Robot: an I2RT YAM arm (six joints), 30 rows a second.
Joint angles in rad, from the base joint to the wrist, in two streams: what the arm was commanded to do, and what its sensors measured. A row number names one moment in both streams.
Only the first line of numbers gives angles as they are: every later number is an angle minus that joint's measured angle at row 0.
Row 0, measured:
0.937 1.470 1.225 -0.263 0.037 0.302
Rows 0 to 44, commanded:
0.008 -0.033 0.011 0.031 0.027 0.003
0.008 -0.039 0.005 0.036 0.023 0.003
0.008 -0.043 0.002 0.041 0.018 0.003
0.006 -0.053 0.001 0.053 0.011 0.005
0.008 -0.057 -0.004 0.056 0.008 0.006
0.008 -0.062 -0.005 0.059 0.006 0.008
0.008 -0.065 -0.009 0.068 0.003 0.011
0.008 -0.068 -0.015 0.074 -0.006 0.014
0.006 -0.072 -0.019 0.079 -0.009 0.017
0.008 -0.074 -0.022 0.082 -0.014 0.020
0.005 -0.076 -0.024 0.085 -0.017 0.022
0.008 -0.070 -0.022 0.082 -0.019 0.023
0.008 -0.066 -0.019 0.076 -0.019 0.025
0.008 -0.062 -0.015 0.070 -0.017 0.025
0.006 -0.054 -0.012 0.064 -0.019 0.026
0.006 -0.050 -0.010 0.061 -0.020 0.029
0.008 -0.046 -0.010 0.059 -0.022 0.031
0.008 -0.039 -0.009 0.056 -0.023 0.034
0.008 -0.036 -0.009 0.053 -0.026 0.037
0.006 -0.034 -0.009 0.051 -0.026 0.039
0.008 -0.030 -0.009 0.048 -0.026 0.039
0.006 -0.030 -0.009 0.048 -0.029 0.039
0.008 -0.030 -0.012 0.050 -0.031 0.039
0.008 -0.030 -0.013 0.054 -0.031 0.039
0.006 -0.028 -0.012 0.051 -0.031 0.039
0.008 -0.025 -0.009 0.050 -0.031 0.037
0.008 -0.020 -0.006 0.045 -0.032 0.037
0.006 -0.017 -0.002 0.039 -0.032 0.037
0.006 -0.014 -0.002 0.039 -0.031 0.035
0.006 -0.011 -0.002 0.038 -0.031 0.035
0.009 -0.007 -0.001 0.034 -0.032 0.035
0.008 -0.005 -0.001 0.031 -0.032 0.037
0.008 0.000 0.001 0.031 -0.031 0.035
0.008 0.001 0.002 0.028 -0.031 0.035
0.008 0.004 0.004 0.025 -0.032 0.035
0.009 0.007 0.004 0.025 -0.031 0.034
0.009 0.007 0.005 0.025 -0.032 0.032
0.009 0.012 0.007 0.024 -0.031 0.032
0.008 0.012 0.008 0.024 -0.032 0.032
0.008 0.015 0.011 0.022 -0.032 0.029
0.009 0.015 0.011 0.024 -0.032 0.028
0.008 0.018 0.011 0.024 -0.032 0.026
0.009 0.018 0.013 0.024 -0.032 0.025
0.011 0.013 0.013 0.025 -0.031 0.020
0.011 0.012 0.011 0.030 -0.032 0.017
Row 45, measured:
0.002 0.005 -0.016 0.024 -0.033 0.025
